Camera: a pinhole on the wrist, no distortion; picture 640 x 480 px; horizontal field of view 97.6 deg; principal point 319.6 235.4 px. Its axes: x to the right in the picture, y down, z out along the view. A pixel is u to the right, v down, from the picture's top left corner.
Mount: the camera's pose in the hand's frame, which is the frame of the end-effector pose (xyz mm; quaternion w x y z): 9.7 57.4 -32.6 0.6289 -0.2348 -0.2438 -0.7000
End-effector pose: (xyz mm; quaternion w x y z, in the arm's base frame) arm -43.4 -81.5 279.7 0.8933 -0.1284 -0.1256 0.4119
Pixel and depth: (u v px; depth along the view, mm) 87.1 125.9 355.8
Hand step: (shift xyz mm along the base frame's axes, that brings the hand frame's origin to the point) -441.2 263.6 -140.2
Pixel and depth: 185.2 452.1 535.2
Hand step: -181.6 732.0 89.5
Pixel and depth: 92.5 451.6 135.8
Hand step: -75.8 236.4 -51.1
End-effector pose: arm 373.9 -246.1 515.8 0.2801 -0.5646 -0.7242 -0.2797
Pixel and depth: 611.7 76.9 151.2
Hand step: 41.4 80.4 -183.4
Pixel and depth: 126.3 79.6 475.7
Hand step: 652.4 73.5 -173.4
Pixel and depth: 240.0 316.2 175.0
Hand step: 176.5 139.8 17.4
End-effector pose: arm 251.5 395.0 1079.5 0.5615 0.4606 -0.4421 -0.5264
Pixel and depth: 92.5 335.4 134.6
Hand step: 40.8 -66.6 220.1
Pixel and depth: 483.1 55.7 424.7
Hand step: -416.9 256.7 237.7
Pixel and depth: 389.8 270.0 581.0
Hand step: -440.3 -99.2 399.3
